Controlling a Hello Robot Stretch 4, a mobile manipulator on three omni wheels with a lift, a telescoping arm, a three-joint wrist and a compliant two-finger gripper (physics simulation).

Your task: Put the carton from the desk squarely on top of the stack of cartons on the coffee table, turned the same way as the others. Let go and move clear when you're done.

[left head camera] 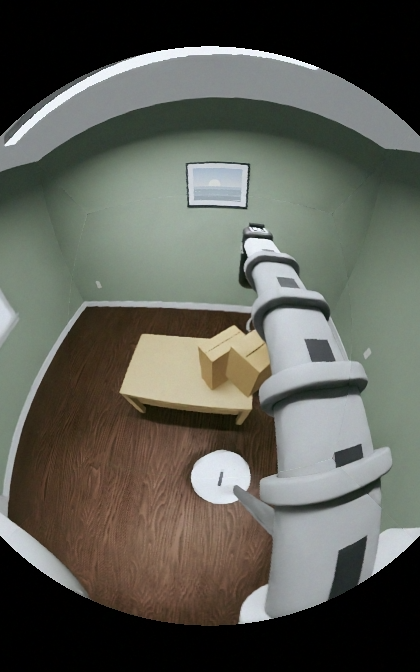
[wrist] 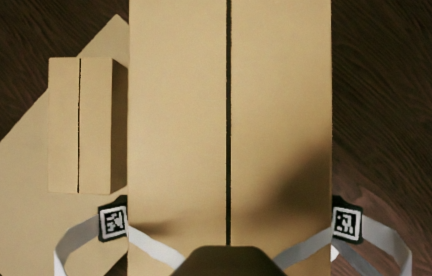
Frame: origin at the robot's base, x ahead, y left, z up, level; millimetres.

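Seen in the pictures: robot's base, link origin: (left head camera: 219, 475).
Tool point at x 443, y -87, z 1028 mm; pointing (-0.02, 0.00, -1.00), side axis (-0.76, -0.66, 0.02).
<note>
Offsets run from my tool point to a thing's top centre. "spot": to the spot under its first point.
My gripper (wrist: 230, 220) is shut on a tan carton @(dz +76, dx +12, dy -14 mm) (left head camera: 242, 357) (wrist: 180, 90), one finger against each side. The held carton's dark seam runs straight up the wrist view. Another tan carton @(dz -245, dx +250, dy +116 mm) (left head camera: 212, 360) (wrist: 95, 125) stands upright on the coffee table @(spot: dz -605, dx +256, dy +540 mm) (left head camera: 160, 370) (wrist: 30, 225), left of the held one and lower in the wrist view. Their seams look nearly parallel there. In the head view the held carton overlaps this carton's right side, and the arm hides part of it. I cannot tell how many cartons are stacked there. The fingers are mostly hidden behind the arm in the head view.
The telescoping arm (left head camera: 320, 410) reaches forward over the right side of the head view. A white round disc (left head camera: 212, 477) is on the near side of the table. A framed picture (left head camera: 217, 185) hangs on the green back wall (left head camera: 150, 250). The desk does not show.
</note>
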